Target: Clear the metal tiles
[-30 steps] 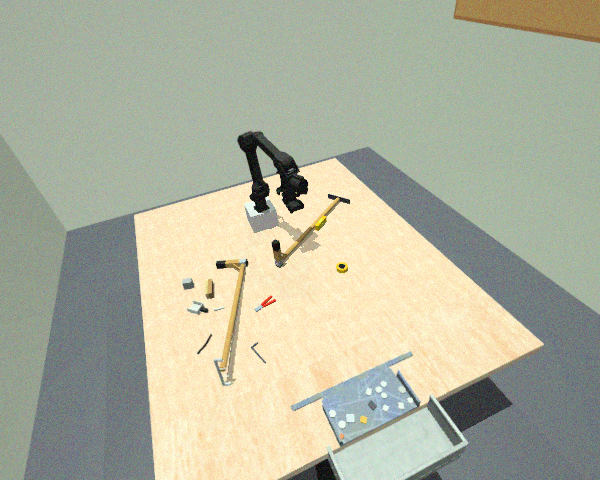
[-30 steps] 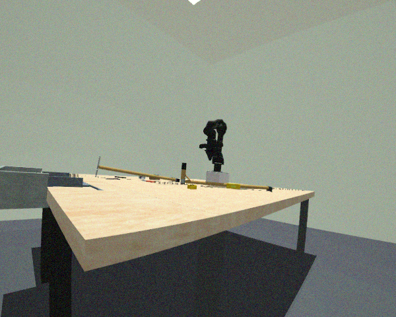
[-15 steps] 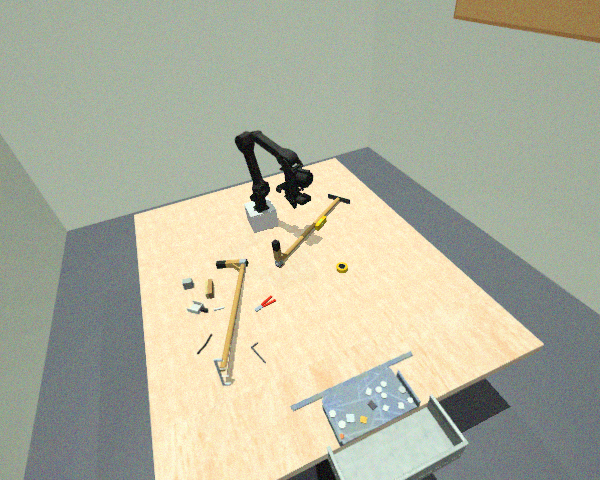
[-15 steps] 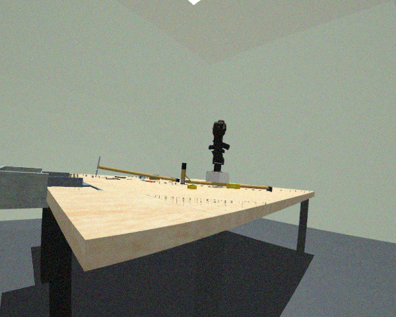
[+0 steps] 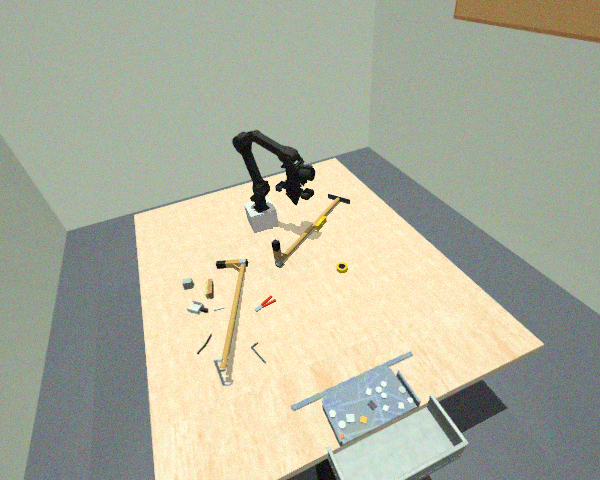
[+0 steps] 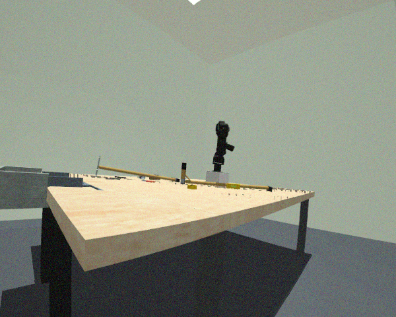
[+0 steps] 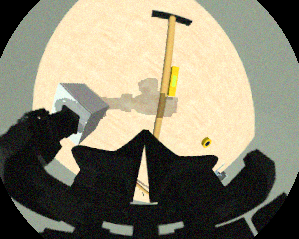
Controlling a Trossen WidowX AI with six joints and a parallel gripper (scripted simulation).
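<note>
Right now my gripper tip is 100 mm above the long scraper, 50 mm to the right of it and 30 mm short of it. From my gripper tip the other things lie so: yellow spirit level 140 mm below, 120 mm to the left, 30 mm ahead; yellow tape roll 340 mm ahead, 160 mm below, 10 mm to the left; wooden block 530 mm to the right, 150 mm below, 110 mm ahead.
</note>
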